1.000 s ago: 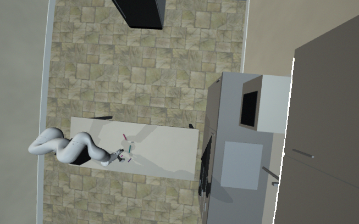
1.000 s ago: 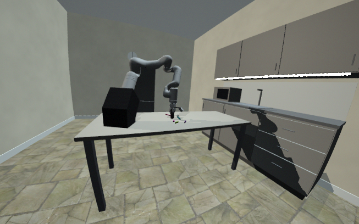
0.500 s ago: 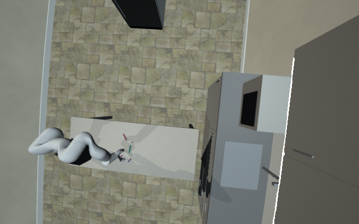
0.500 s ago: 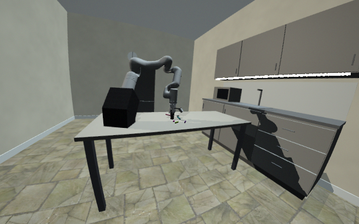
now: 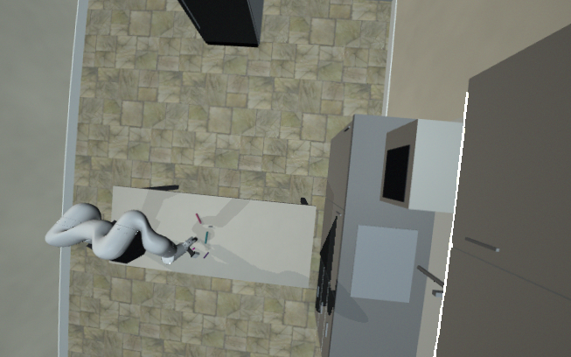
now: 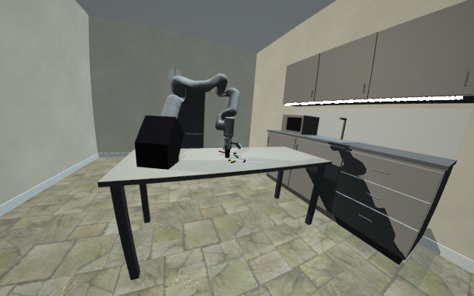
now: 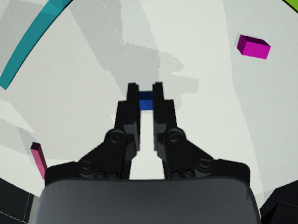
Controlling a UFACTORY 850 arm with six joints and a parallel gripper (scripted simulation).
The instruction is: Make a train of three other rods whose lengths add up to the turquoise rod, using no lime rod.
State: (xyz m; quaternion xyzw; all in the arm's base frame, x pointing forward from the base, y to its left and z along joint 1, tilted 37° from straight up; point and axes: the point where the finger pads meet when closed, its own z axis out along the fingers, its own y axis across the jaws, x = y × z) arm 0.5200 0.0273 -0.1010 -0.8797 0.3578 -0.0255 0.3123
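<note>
Right now the small blue rod is 2 cm below my hand. Round my hand: lime rod: 13 cm to the right, 2 cm below, 1 cm ahead; turquoise rod: 9 cm ahead, 2 cm to the left, 2 cm below; magenta rod: 8 cm to the right, 2 cm below, 1 cm behind.
</note>
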